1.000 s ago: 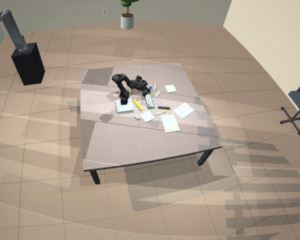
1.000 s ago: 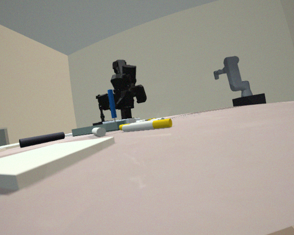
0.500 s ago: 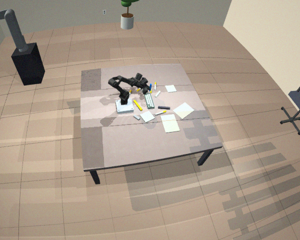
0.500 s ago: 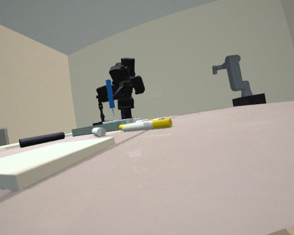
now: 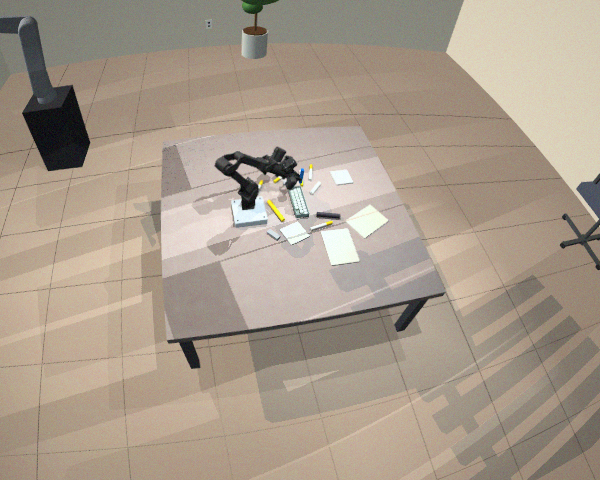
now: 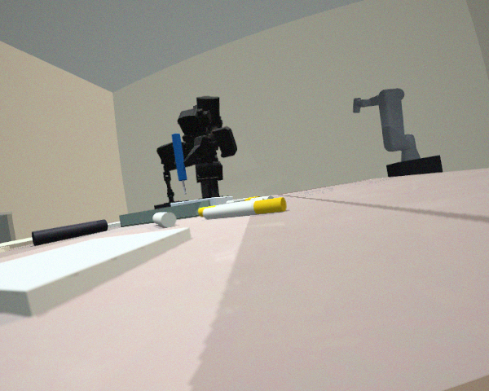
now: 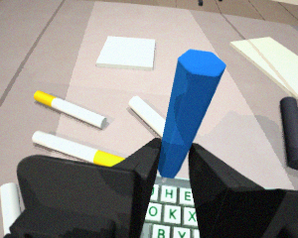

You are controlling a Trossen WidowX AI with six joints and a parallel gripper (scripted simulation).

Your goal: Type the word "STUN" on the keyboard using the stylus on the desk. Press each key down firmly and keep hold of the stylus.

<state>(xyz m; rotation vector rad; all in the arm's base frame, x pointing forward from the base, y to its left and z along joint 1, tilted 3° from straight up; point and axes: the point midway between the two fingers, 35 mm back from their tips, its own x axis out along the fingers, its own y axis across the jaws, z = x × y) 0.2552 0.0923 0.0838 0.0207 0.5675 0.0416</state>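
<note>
Right now my gripper tip is 90 mm short of the white cylinder, 20 mm to the right of it and 90 mm above it. The rest, counted from my gripper tip: grey block 40 mm behind, 70 mm to the left, 100 mm below; yellow marker 140 mm behind, 130 mm to the right, 90 mm below; stylus 20 mm below.
</note>
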